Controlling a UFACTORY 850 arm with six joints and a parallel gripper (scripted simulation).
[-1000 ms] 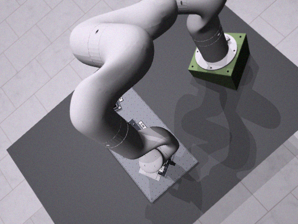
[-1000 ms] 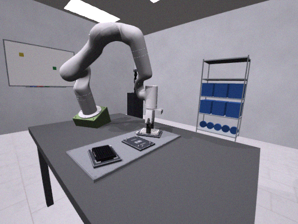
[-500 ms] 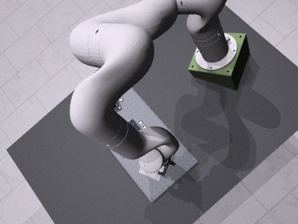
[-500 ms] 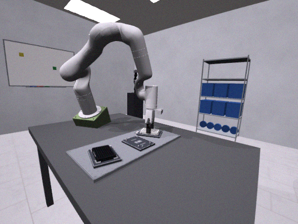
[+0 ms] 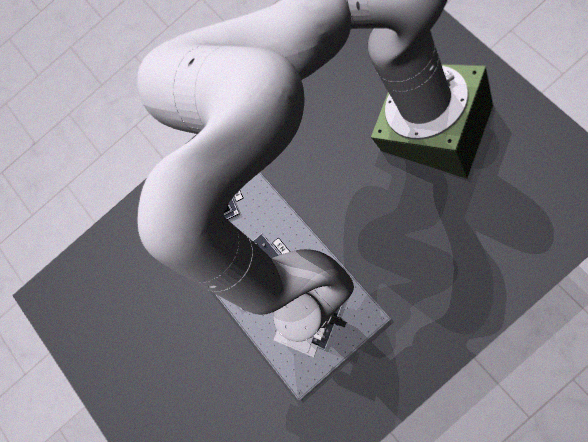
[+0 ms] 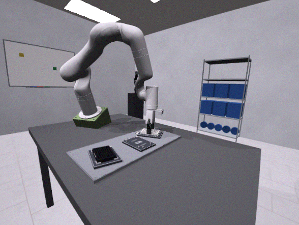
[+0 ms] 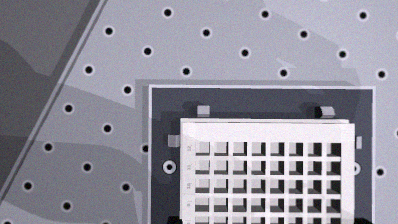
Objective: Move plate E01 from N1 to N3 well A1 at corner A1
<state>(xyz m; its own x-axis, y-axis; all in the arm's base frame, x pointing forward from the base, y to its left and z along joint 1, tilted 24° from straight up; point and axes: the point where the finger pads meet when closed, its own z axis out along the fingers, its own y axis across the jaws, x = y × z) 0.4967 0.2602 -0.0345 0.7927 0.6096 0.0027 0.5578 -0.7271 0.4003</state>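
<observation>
My hand is 2 cm above the dark nest N1. From my hand the other things lie so: nest N3: 17 cm to the right, 8 cm ahead, 2 cm below; white well plate E01: 1 cm below; black plate E07: 39 cm to the right, 11 cm ahead, 1 cm below.
</observation>
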